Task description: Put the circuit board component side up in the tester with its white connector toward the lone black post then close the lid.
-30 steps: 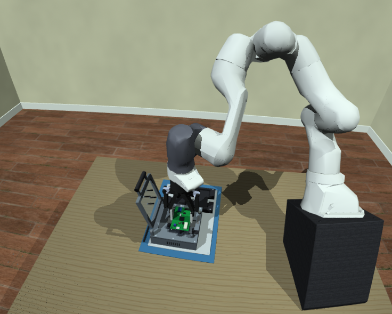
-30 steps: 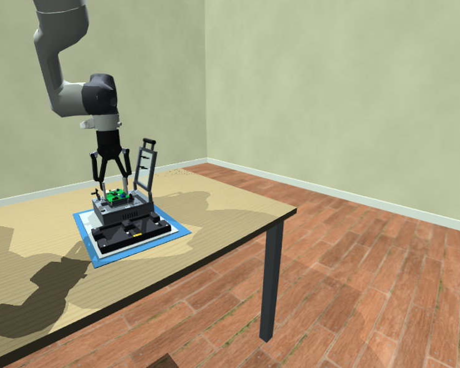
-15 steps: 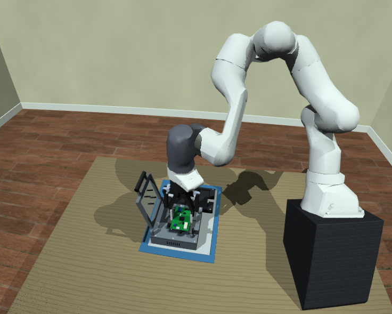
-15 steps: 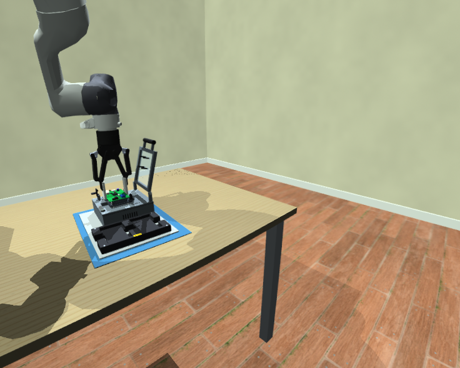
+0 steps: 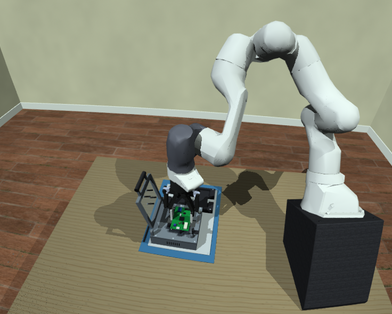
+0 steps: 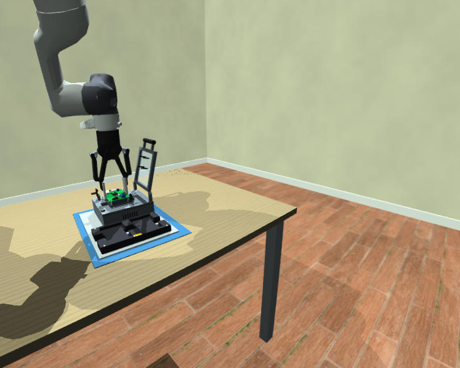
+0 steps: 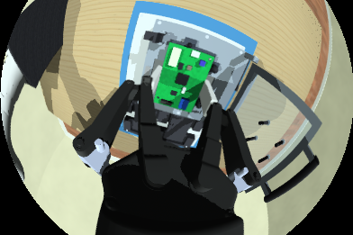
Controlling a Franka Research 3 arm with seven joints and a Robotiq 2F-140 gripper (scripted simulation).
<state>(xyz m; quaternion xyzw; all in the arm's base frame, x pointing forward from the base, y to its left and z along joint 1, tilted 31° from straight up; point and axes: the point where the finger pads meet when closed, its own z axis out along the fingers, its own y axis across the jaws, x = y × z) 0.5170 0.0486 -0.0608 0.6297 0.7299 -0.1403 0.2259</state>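
My gripper is now 20 mm above the green circuit board. From my hand the other things lie so: lid (130 mm ahead, 10 mm to the left, 80 mm above).
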